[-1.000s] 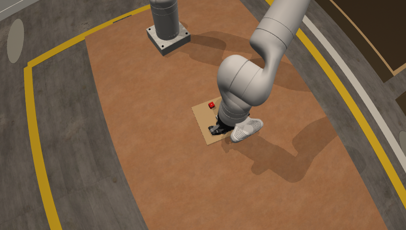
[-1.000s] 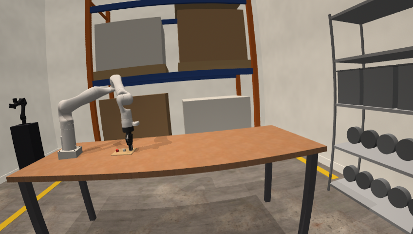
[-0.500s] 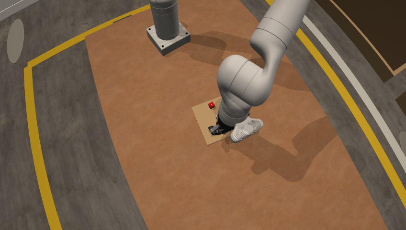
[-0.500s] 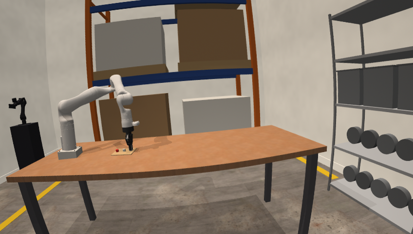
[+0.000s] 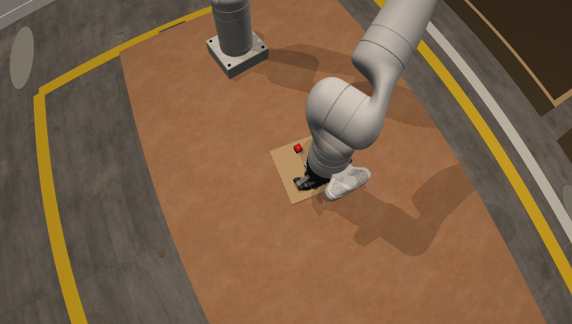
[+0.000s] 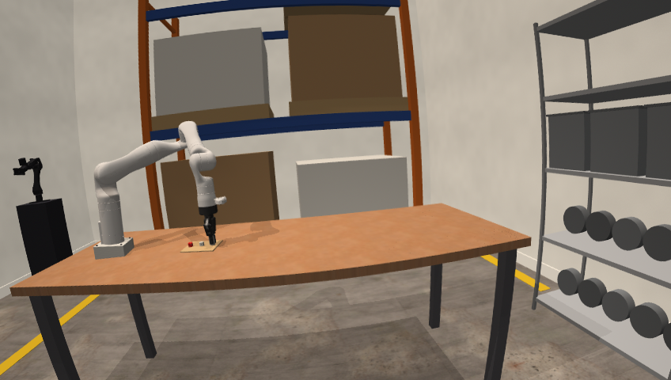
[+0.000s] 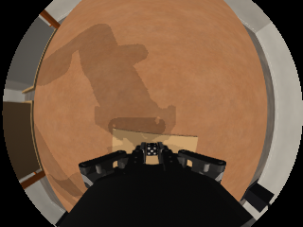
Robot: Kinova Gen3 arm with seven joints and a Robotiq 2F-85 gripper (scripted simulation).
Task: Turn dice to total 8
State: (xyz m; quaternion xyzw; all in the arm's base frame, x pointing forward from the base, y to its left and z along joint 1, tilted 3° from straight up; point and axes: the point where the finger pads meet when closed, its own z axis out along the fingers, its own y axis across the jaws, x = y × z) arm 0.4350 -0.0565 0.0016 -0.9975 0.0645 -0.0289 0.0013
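The black die lies 10 mm below my hand. Also, from my hand: red die (90 mm behind, 10 mm to the left, 10 mm below); then tan mat (50 mm behind, 20 mm below, 10 mm to the left); then white die (50 mm behind, 10 mm to the left, 10 mm below).
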